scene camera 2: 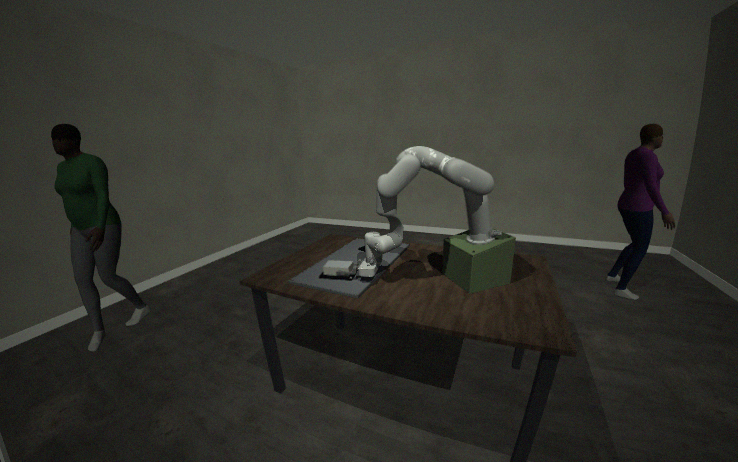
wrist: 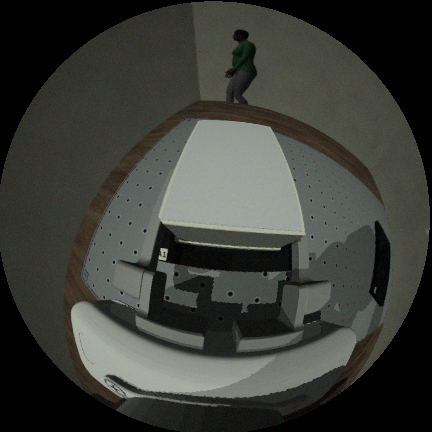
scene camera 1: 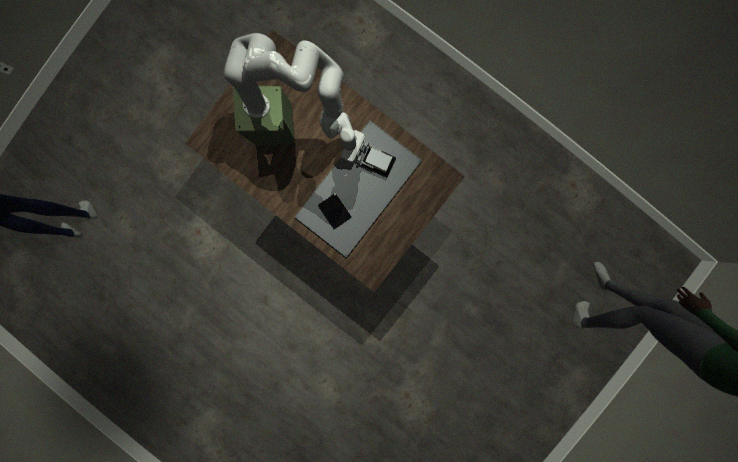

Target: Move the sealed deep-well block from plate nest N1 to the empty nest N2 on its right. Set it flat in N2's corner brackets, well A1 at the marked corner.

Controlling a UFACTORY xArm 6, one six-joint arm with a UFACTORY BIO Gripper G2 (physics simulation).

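Frame: origin at the arm's base, x ahead, y left, z up, level; millimetres.
Seen in the pictures: hand, its tool point: point(scene camera 2: 344, 268) point(wrist: 232, 197) point(scene camera 1: 374, 158); arm's base, origin of its link: point(scene camera 2: 480, 238) point(scene camera 1: 256, 106).
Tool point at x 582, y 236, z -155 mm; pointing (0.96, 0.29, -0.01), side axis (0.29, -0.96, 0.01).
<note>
Offsets run from my tool point to a thing's top centre. "pt": to the spot under its first point. Level surfaces: height alone.
The sealed deep-well block @(dz +24, dx +27, dy +9 mm) point(scene camera 1: 379, 160) point(scene camera 2: 338, 268) point(wrist: 232, 177) is white with a pale top. My gripper point(scene camera 1: 369, 156) point(scene camera 2: 355, 268) point(wrist: 228, 220) is shut on it, with fingers along its two sides. The black nest N1 @(dz -15, dx +27, dy +9 mm) point(scene camera 1: 387, 173) point(scene camera 2: 326, 276) point(wrist: 225, 258) lies under the block. In the wrist view, the block's near face shows above N1, with a gap, so that end looks raised; I cannot tell whether the far end touches. N1's A1 label @(pt dz -18, dx -61, dy +35 mm) point(wrist: 163, 254) shows at its near left corner. The black nest N2 @(dz -15, dx +34, dy -364 mm) point(scene camera 1: 333, 210) point(scene camera 2: 362, 248) point(wrist: 381, 262) is empty; its brackets are too dark to make out.
Both nests stand on a grey perforated board @(dz -30 mm) point(scene camera 1: 381, 196) point(scene camera 2: 310, 277) point(wrist: 120, 200) on the wooden table @(dz -43 mm) point(scene camera 1: 413, 209) point(scene camera 2: 435, 307). The arm's green base point(scene camera 1: 275, 108) point(scene camera 2: 479, 264) stands behind the board. A person in green point(scene camera 2: 84, 185) point(wrist: 243, 55) and one in purple point(scene camera 2: 639, 177) stand away from the table.
</note>
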